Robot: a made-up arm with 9 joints.
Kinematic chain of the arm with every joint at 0, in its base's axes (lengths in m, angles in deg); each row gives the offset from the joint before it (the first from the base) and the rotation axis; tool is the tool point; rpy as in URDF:
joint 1: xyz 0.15 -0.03 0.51 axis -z
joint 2: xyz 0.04 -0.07 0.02 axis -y
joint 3: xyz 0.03 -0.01 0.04 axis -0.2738 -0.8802 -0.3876
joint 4: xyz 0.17 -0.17 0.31 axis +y
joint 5: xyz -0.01 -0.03 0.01 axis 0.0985 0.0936 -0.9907
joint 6: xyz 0.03 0.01 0 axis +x
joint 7: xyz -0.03 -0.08 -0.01 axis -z
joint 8: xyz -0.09 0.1 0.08 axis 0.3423 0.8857 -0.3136
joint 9: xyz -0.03 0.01 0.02 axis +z
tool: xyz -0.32 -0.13 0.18 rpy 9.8 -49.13 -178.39
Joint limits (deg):
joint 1: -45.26..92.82
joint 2: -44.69..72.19
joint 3: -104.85..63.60
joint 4: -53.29..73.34
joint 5: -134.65..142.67
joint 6: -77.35..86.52
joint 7: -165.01..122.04
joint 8: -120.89..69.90
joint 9: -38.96..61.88
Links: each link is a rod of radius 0.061 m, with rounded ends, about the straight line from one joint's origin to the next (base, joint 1, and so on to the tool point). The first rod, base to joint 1, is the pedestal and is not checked.
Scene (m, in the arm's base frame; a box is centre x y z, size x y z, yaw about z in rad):
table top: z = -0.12
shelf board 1: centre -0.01 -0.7 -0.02 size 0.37 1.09 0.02 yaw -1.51
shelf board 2: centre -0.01 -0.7 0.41 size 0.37 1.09 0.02 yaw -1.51
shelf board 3: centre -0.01 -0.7 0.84 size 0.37 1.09 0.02 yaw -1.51
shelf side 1: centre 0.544 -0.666 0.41 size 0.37 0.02 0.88 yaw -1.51
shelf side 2: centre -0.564 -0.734 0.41 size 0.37 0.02 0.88 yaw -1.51
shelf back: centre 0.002 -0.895 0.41 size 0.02 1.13 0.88 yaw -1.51
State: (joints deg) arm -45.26 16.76 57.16 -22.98 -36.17 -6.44 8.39 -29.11 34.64
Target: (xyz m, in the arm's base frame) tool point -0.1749 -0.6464 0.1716
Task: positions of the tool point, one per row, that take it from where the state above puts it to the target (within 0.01 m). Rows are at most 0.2 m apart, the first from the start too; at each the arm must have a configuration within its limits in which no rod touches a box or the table.
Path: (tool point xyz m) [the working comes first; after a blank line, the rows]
Joints at the target: -34.27 54.88 63.60 -15.28 -40.09 -12.25 -4.18 -24.19 34.49
Straight joint move there: touches shelf board 2.

1: -0.0093 -0.6102 0.5821
2: -0.0250 -0.4682 0.5795
3: -0.0345 -0.3003 0.6038
4: -0.0863 -0.3548 0.5143
5: -0.1346 -0.3835 0.4102
6: -0.1728 -0.3851 0.2946
7: -0.1924 -0.3600 0.1716
8: -0.1940 -0.5111 0.1576
9: -0.1749 -0.6464 0.1716

